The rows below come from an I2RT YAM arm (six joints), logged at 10 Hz.
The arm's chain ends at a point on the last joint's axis. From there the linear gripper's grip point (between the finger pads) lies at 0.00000 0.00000 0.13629 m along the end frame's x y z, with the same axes.
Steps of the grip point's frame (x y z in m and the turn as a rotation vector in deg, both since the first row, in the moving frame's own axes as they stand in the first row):
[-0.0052, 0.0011, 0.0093, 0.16, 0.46, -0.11]
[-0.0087, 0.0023, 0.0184, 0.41, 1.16, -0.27]
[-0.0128, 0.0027, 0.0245, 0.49, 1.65, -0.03]
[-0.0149, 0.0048, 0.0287, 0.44, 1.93, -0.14]
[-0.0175, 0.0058, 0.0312, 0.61, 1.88, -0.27]
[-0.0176, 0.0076, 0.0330, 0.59, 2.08, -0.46]
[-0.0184, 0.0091, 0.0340, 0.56, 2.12, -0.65]
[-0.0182, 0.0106, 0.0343, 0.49, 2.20, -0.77]
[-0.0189, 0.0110, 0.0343, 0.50, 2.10, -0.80]
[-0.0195, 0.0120, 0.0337, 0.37, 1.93, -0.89]
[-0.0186, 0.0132, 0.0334, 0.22, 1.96, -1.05]
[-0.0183, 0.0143, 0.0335, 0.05, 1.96, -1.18]
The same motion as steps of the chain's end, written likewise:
[-0.0063, 0.0015, 0.0093, 0.16, 0.46, -0.11]
[-0.0115, 0.0033, 0.0184, 0.41, 1.16, -0.27]
[-0.0167, 0.0039, 0.0246, 0.49, 1.65, -0.03]
[-0.0195, 0.0059, 0.0288, 0.44, 1.93, -0.14]
[-0.0220, 0.0073, 0.0313, 0.61, 1.88, -0.27]
[-0.0225, 0.0090, 0.0331, 0.59, 2.08, -0.46]
[-0.0234, 0.0105, 0.0341, 0.56, 2.12, -0.65]
[-0.0234, 0.0118, 0.0344, 0.49, 2.20, -0.77]
[-0.0239, 0.0122, 0.0344, 0.50, 2.10, -0.80]
[-0.0241, 0.0129, 0.0338, 0.37, 1.93, -0.89]
[-0.0233, 0.0138, 0.0335, 0.22, 1.96, -1.05]
[-0.0230, 0.0145, 0.0336, 0.05, 1.96, -1.18]

